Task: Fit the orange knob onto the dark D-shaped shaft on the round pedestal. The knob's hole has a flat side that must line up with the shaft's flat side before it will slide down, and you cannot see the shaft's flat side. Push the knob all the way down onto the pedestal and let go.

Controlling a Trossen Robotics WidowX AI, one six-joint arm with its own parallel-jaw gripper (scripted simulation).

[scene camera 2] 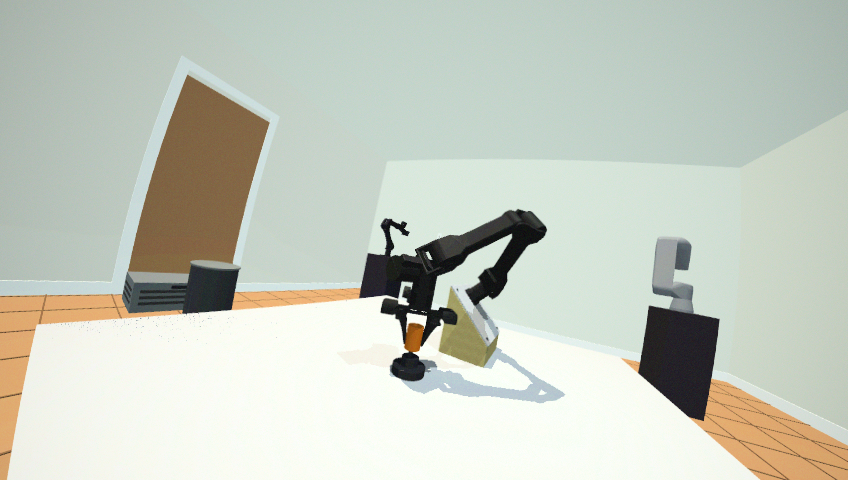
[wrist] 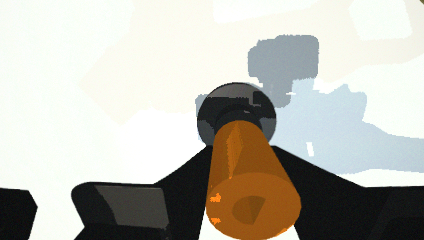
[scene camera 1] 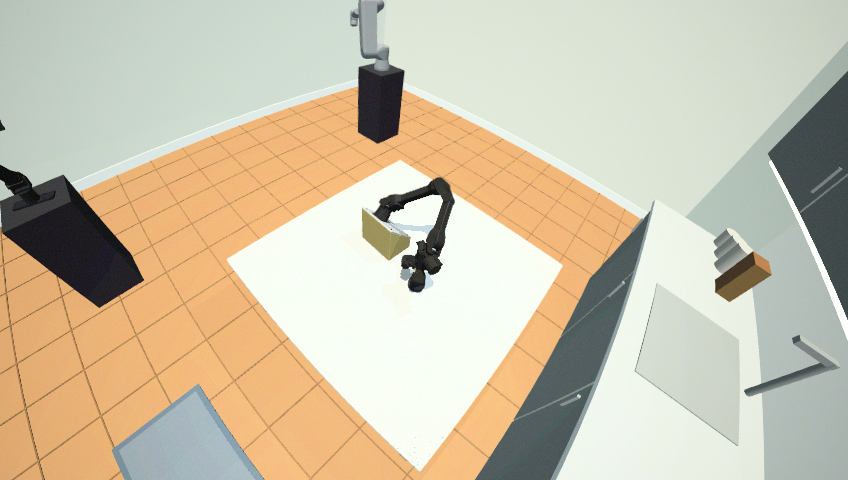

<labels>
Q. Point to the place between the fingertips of my gripper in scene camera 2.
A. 412, 344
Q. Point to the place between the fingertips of my gripper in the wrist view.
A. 240, 151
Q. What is my gripper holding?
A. An orange knob.
</labels>
